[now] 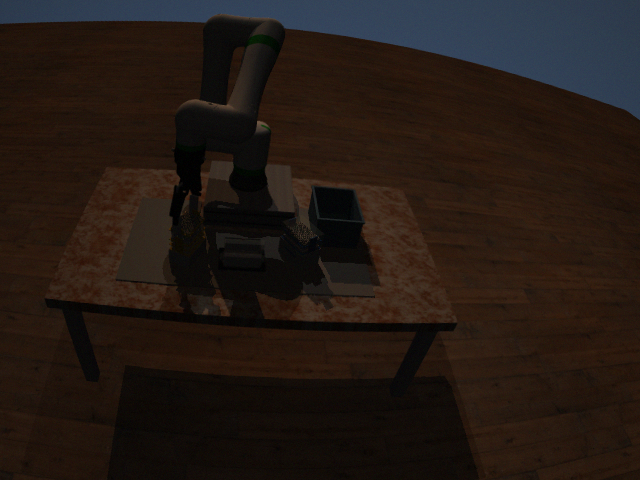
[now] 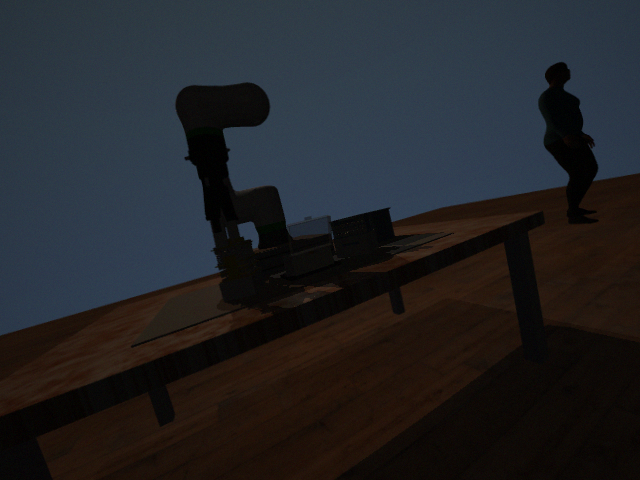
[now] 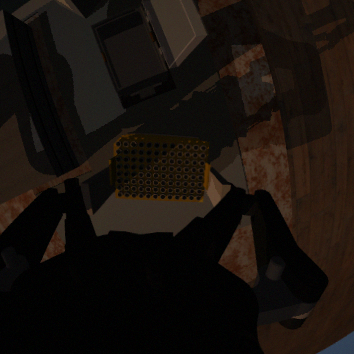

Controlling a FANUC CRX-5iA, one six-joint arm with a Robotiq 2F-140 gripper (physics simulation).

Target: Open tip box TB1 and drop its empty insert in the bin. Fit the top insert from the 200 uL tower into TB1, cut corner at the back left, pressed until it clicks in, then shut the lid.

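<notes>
My gripper [image 1: 184,207] [image 2: 226,242] [image 3: 159,178] is shut on the top yellow insert [image 3: 160,167], a plate full of tip holes. It sits at the top of the 200 uL tower [image 1: 185,234] [image 2: 236,281] at the left of the mat, with a finger on each short side. The scene is too dark to tell whether the insert is clear of the stack. Tip box TB1 [image 1: 240,251] [image 2: 309,255] [image 3: 135,61] stands in the middle of the mat. Its lid [image 3: 179,28] [image 2: 310,227] is swung open and its inside looks dark and hollow. The bin [image 1: 336,209] stands at the right.
A second tower [image 1: 300,233] with pale tips stands between TB1 and the bin. The arm's base [image 1: 250,175] is behind TB1. A grey mat [image 1: 144,248] covers the mottled table [image 1: 408,294]. A person [image 2: 568,139] stands on the floor beyond the table.
</notes>
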